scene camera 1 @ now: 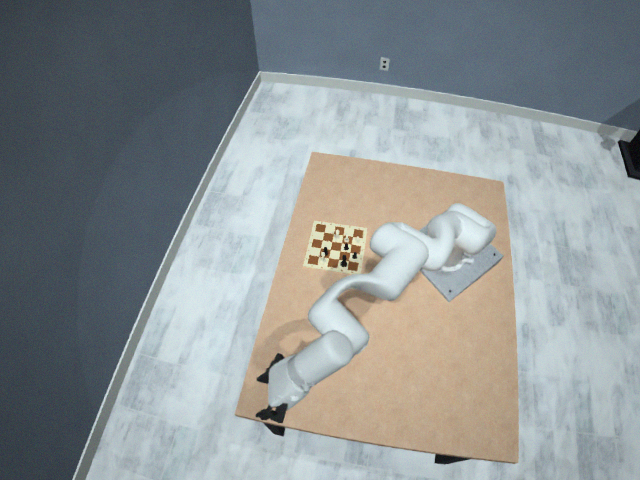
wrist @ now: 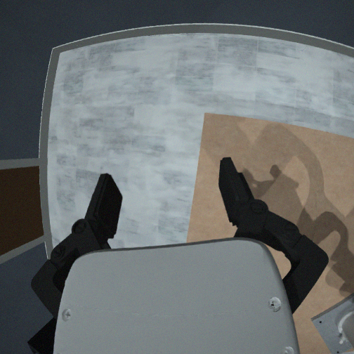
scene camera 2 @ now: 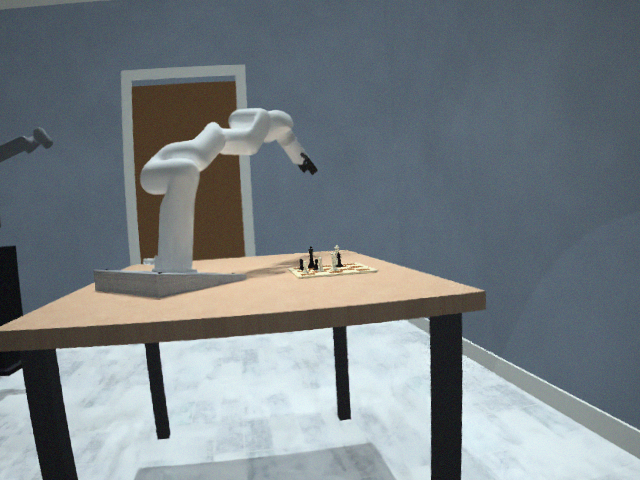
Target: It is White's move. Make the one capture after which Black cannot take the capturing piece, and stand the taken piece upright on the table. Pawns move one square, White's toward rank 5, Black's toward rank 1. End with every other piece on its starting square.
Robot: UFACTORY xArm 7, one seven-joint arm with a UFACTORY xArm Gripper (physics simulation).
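Frame: origin at the arm's base, x ahead, y left, z up, level; centimetres.
Seen in the pictures: gripper, fingertip midpoint: [scene camera 1: 261, 398] [scene camera 2: 310, 171]; arm's base, link origin: [scene camera 2: 174, 272].
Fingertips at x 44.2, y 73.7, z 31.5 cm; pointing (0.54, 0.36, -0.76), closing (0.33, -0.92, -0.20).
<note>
Pixels of each thing's middle, then the offset from my fingertips to it. Level surfaces: height alone.
- chessboard, body centre: [scene camera 2: 330, 270] [scene camera 1: 336, 246] dx -1.0, dy -68.3, dz -34.3 cm
- tall black piece, body centre: [scene camera 2: 311, 256] [scene camera 1: 344, 259] dx -5.8, dy -61.3, dz -30.8 cm
- small black piece, body centre: [scene camera 1: 355, 254] dx -9.0, dy -65.6, dz -32.4 cm
- wooden table, surface height: dz -34.6 cm
The chessboard [scene camera 1: 320, 227] [scene camera 2: 363, 269] lies on the table, with several small upright pieces on it. In scene camera 1, a tall black piece [scene camera 1: 343, 261] stands near the board's lower edge, a small black piece [scene camera 1: 354, 255] to its right, and another black piece [scene camera 1: 345, 246] above it beside a white piece [scene camera 1: 346, 239]. A white piece [scene camera 1: 337, 234] stands near the upper edge. At lower left, a black piece [scene camera 1: 325, 251] stands close to a white piece [scene camera 1: 323, 257]. Exact piece types are too small to tell. My gripper [scene camera 1: 261, 397] [scene camera 2: 309, 164] [wrist: 166, 178] is open and empty, high above the table's corner, far from the board.
The wooden table [scene camera 1: 413, 392] [scene camera 2: 217, 310] [wrist: 220, 132] bears the arm's grey base plate [scene camera 1: 449, 289] [scene camera 2: 126, 283] on the side away from the gripper. The arm stretches past the board's right side. The table's edge and the floor show below the fingers in the wrist view.
</note>
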